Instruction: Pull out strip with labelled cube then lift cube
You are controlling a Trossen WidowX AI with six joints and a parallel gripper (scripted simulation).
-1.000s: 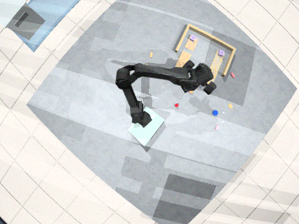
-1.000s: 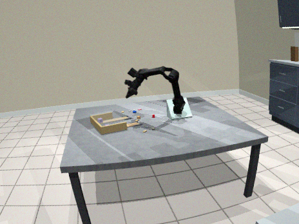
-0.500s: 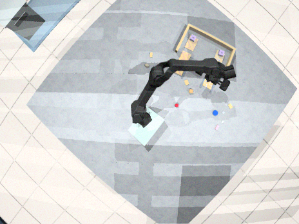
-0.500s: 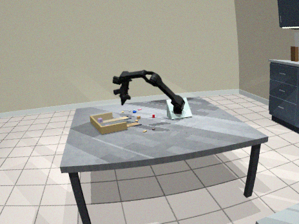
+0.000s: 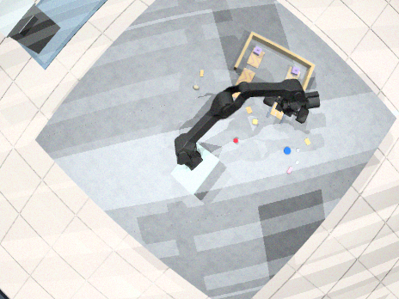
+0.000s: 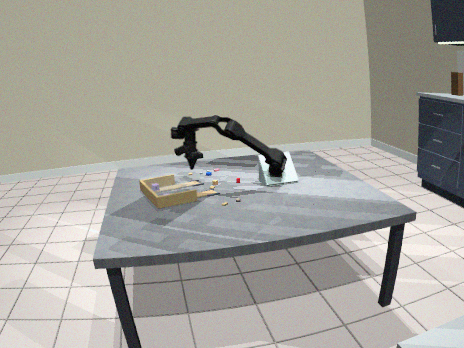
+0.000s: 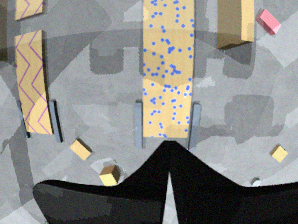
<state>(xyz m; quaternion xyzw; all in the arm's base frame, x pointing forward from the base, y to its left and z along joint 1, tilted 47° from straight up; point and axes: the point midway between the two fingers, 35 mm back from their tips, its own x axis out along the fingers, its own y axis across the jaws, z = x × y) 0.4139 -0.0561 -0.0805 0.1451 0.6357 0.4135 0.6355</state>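
The blue disc is 16 cm to the right of my gripper tip, 9 cm behind it and 7 cm below it. The rest, counted from my gripper tip: red dot (23 cm behind, 7 cm below, 4 cm to the left).
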